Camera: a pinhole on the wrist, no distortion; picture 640 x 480 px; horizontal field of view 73.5 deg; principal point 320.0 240.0 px. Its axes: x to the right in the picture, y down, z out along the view. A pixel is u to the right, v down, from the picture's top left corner.
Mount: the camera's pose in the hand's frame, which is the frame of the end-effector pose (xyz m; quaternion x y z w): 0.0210 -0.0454 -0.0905 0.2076 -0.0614 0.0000 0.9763
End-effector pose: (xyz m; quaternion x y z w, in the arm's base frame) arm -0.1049 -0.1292 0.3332 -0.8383 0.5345 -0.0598 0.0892
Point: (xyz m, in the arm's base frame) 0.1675 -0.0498 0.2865
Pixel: 402 44
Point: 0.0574 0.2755 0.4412
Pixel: outside the picture
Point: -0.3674 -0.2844 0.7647
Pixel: behind the camera
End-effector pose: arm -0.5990 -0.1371 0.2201 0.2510 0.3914 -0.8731 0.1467
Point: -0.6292 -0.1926 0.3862
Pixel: 222 361
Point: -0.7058 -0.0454 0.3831
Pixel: 308 56
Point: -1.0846 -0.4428 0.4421
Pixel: 589 345
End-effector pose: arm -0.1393 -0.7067 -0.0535 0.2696 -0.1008 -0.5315 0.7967
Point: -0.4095 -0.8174 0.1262
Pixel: 314 310
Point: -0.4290 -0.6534 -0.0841
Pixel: 58 86
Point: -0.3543 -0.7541 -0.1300
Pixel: 244 17
